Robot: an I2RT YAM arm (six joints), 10 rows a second.
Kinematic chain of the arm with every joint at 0, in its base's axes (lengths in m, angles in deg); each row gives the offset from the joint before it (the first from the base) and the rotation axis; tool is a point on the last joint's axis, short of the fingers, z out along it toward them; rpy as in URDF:
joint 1: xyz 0 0 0.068 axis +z
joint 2: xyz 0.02 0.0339 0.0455 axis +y
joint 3: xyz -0.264 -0.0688 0 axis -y
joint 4: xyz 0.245 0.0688 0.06 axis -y
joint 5: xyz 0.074 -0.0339 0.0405 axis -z
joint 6: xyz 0.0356 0 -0.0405 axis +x
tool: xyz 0 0 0 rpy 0 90 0
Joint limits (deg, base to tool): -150..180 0..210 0..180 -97..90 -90..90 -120..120
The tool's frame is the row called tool.
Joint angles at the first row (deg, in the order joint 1, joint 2, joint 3, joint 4, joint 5, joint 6):
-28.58 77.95 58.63 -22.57 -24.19 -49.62
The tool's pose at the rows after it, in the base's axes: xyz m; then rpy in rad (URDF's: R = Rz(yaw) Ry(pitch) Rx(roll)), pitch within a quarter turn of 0, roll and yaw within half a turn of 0:
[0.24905 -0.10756 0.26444 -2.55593 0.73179 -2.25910]
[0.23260 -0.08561 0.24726 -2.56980 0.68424 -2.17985]
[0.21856 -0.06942 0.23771 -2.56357 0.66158 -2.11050]
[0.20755 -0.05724 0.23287 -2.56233 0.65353 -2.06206]
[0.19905 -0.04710 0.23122 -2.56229 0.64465 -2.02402]
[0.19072 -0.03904 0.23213 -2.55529 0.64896 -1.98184]
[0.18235 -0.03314 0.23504 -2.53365 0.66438 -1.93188]
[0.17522 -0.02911 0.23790 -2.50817 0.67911 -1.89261]
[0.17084 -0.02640 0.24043 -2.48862 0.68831 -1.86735]
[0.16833 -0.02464 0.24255 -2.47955 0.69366 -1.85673]
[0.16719 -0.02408 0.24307 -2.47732 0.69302 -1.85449]
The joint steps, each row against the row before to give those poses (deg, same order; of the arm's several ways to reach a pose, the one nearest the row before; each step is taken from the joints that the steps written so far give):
2.07 -5.00 -6.01 -0.17 -0.59 -3.38
2.88 -4.39 -5.97 -1.11 0.23 -3.67
2.30 -4.09 -4.31 -0.64 -0.05 -2.16
1.93 -3.37 -2.73 -1.07 -0.21 -0.99
1.93 -2.78 -1.58 -1.52 0.20 -0.58
1.42 -2.79 -1.06 -1.57 -0.66 -0.46
0.79 -2.93 -0.78 -1.29 -1.46 -0.49
0.45 -2.60 -0.63 -0.82 -1.16 -0.13
0.39 -1.69 -0.27 -0.48 -0.59 0.11
0.34 -0.98 0.02 -0.45 -0.15 0.28
0.10 -0.39 -0.02 -0.26 0.07 0.02

